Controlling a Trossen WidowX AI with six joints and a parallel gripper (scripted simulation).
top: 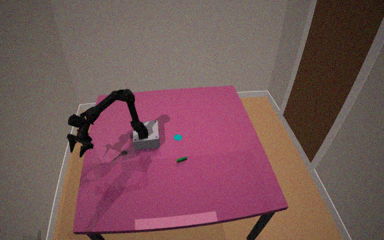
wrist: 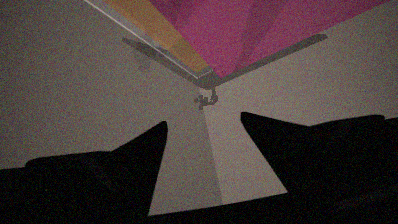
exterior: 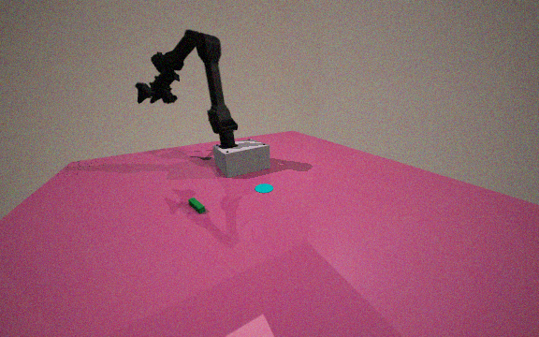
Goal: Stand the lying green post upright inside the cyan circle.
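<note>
Now: gripper tip 64 cm short of the green post, 24 cm above it and 7 cm to the right of it. Also, from my gripper tip: cyan circle: 65 cm ahead, 28 cm to the left, 25 cm below.
</note>
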